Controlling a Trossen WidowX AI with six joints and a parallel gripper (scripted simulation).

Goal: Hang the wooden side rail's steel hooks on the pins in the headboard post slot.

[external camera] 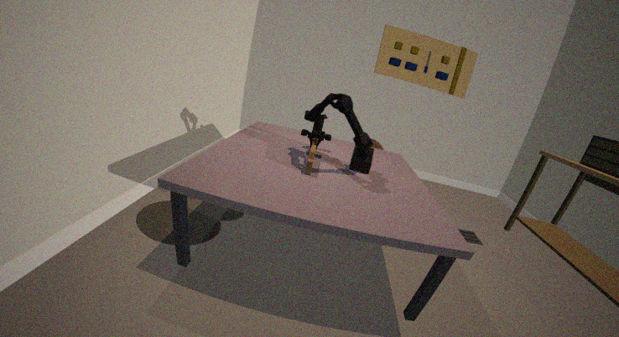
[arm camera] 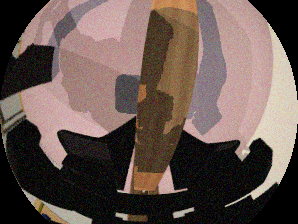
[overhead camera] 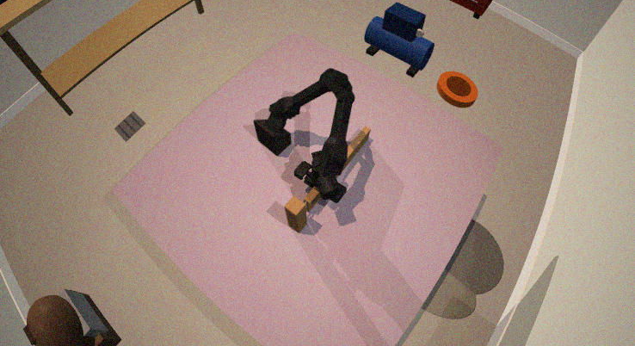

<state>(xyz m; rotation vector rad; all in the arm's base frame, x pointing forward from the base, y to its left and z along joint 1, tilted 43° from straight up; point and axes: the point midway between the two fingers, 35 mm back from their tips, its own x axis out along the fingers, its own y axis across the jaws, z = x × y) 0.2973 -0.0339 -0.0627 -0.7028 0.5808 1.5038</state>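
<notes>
Right now the upright headboard post is 14 cm to the right of my gripper tip, 4 cm above it and 1 cm ahead of it.
</notes>
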